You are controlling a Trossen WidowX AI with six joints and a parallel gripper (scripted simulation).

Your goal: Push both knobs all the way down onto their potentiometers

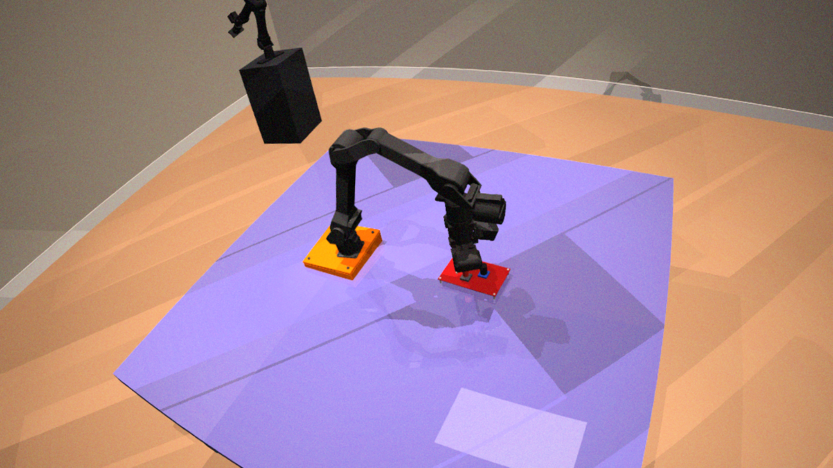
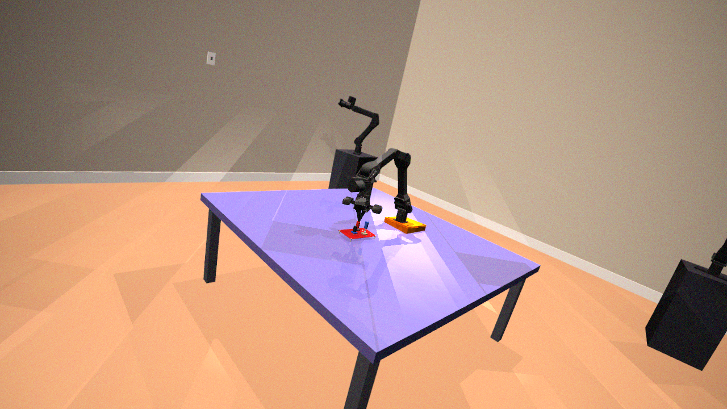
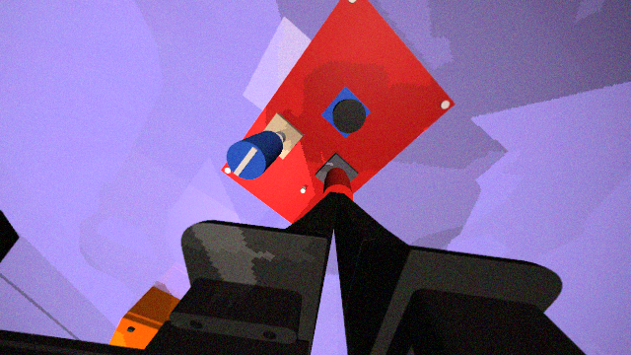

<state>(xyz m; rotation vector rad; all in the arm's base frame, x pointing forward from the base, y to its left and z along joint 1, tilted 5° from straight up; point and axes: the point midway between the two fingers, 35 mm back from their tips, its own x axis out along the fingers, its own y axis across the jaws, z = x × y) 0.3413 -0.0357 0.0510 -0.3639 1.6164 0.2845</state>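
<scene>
My gripper tip is now 50 mm to the right of the potentiometer with blue knob and 10 mm above it. The rest, counted from my gripper tip: grey potentiometer 30 mm below.
</scene>
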